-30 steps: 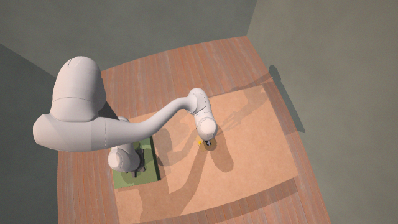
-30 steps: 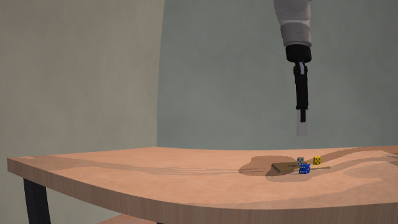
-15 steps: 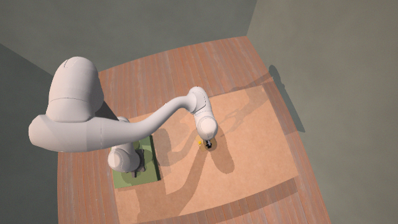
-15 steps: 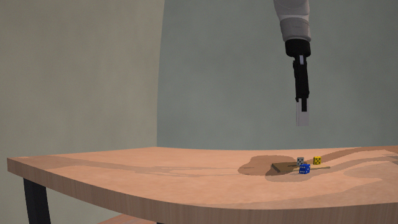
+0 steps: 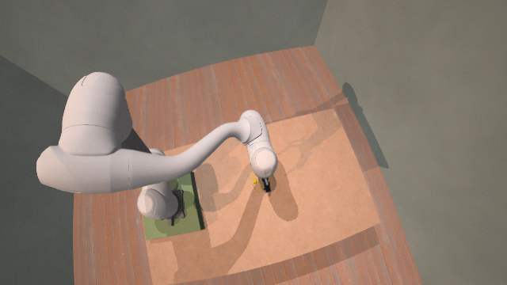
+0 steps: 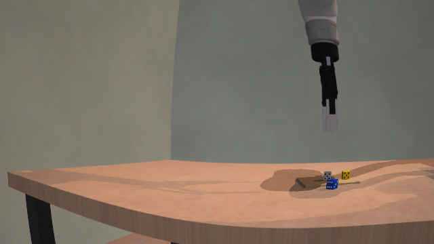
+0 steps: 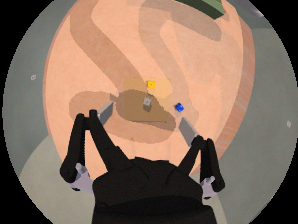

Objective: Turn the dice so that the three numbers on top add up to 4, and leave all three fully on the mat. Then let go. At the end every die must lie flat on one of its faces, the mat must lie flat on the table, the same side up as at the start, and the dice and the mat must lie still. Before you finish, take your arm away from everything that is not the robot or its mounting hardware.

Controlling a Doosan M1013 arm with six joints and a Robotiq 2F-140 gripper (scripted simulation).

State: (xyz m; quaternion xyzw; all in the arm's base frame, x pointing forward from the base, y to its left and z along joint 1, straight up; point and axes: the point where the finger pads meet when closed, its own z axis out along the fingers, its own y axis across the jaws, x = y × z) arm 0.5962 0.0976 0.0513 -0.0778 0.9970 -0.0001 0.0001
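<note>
My hand is 12 cm above the blue die, 10 cm to the right of it and 2 cm past it. Also, from my hand: yellow die 12 cm below, 5 cm behind, 1 cm to the right; then tan mat 13 cm below; then white die 12 cm below.
</note>
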